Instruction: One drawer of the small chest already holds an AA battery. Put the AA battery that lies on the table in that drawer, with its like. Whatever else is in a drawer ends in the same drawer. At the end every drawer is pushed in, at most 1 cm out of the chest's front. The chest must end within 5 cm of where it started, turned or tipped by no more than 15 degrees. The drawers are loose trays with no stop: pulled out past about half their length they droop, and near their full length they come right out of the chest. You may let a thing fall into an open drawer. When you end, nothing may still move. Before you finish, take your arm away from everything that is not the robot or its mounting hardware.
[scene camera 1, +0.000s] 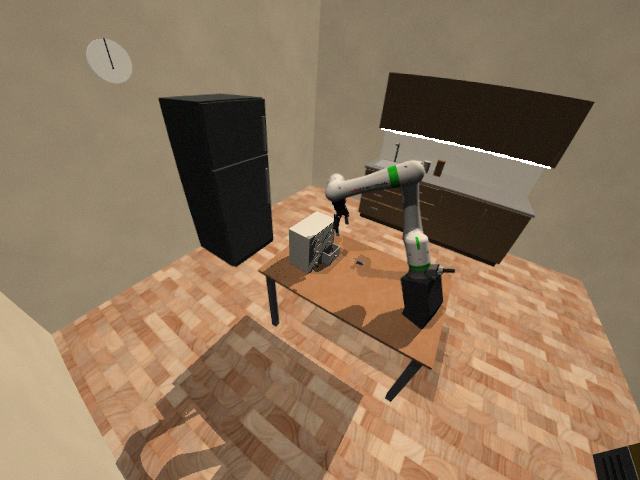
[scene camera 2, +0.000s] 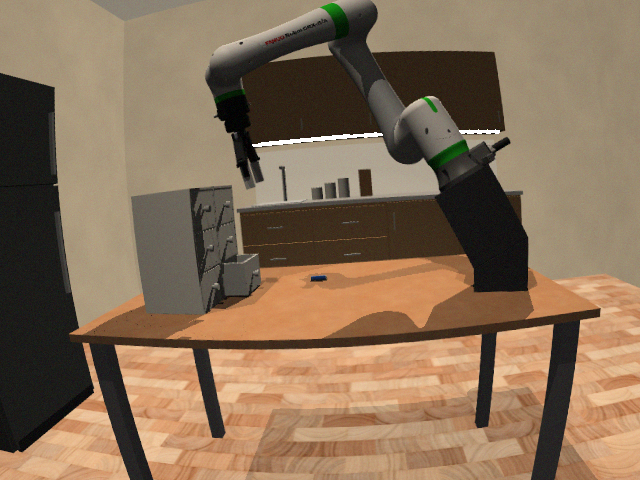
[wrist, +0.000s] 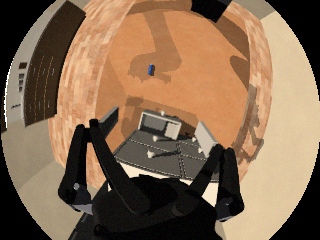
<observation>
grey chest: scene camera 1; scene camera 2; wrist 132, 171
same spot on grey chest: (scene camera 1: 300, 234) = (scene camera 2: 162, 192)
</observation>
